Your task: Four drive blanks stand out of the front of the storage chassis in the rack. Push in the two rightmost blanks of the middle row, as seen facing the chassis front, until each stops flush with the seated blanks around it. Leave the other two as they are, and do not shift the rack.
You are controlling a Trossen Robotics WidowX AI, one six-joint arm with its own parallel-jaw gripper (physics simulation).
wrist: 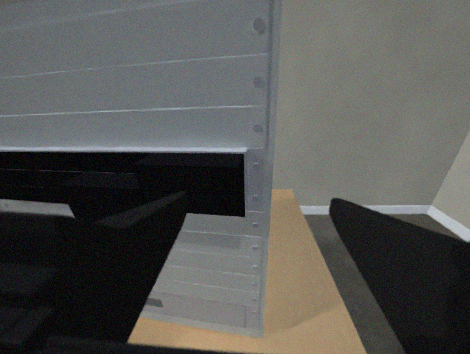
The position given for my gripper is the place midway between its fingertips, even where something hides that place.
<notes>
In view: my gripper [258,201] and a pale rack [112,112].
</notes>
